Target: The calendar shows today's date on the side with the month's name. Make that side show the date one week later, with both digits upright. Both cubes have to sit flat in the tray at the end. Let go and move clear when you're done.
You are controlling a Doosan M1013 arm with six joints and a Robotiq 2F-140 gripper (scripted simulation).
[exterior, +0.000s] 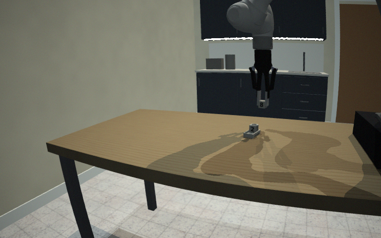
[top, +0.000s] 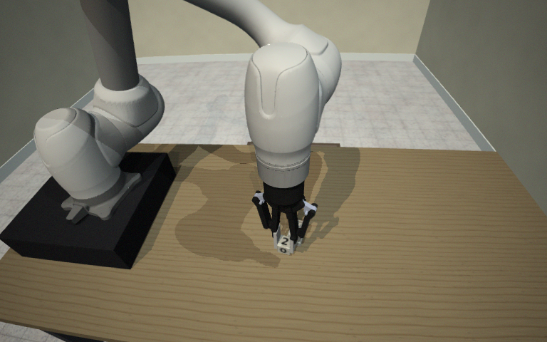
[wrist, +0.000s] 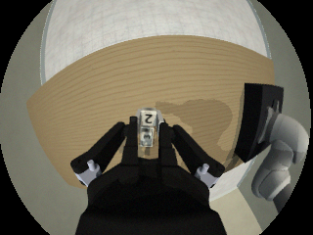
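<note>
Right now my hand is 13 cm above the white tray, 11 cm to the right of it and 1 cm short of it.
</note>
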